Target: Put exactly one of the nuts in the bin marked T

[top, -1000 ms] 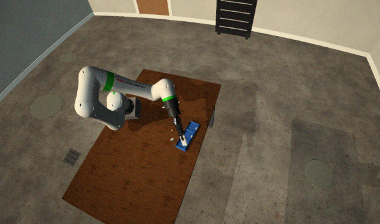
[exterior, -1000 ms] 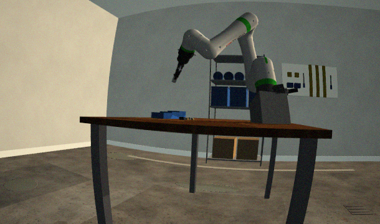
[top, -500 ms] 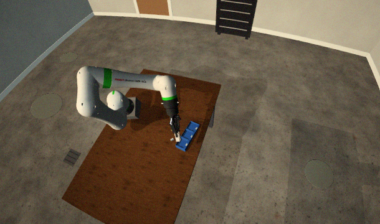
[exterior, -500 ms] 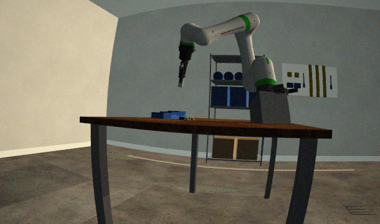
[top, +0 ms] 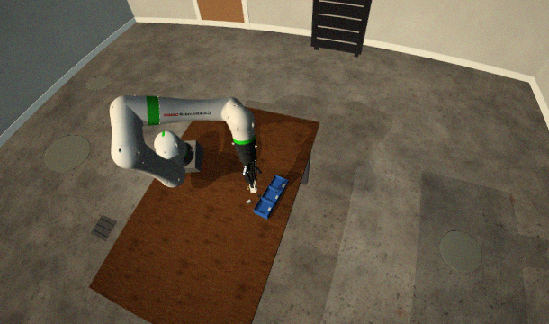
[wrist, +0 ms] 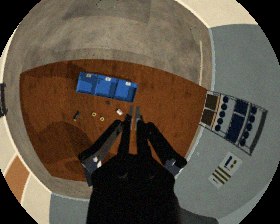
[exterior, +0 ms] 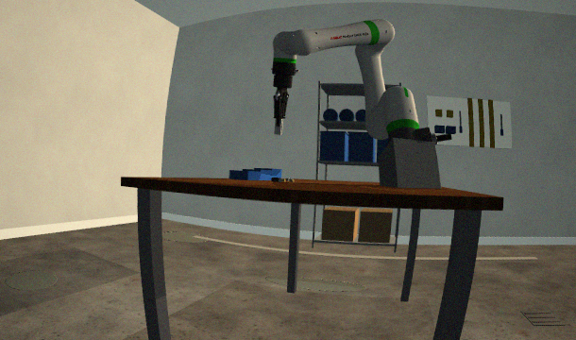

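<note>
The blue bin row is 200 mm below my hand, 80 mm to the left of it and 50 mm ahead of it. Also, from my hand: pale nut (210 mm below, 50 mm behind); then dark part (210 mm below, 200 mm to the left, 110 mm behind).
</note>
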